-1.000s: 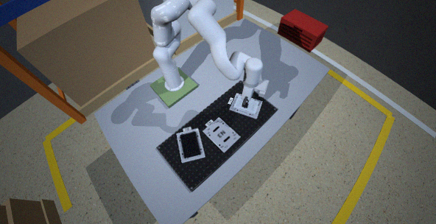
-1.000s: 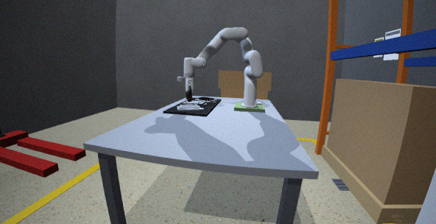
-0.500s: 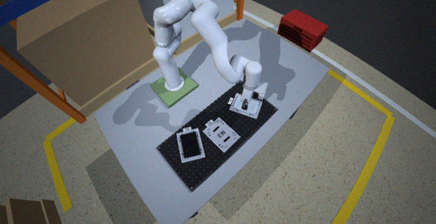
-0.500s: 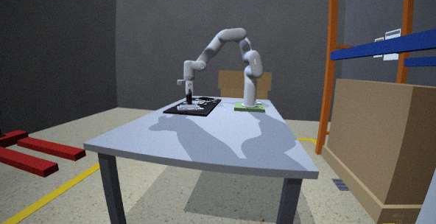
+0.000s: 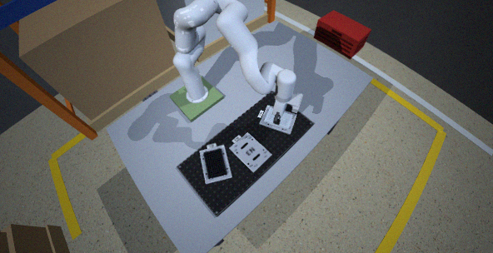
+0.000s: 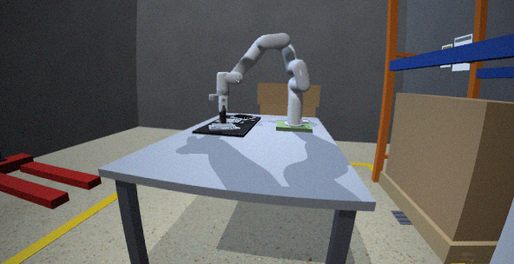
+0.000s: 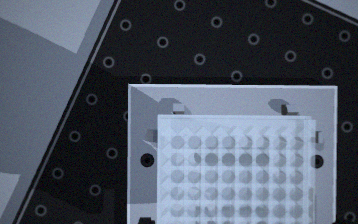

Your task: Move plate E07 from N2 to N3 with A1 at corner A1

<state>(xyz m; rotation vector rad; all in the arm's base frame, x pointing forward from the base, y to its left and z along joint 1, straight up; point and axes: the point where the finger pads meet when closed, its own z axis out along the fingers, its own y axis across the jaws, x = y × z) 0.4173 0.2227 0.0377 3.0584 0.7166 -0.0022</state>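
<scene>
My gripper is now 30 mm above the white well plate. Round my hand: nest N2: 40 mm below; then black well plate: 390 mm to the right, 30 mm below, 20 mm behind; then nest N3: 220 mm to the right, 40 mm below, 40 mm ahead.
</scene>
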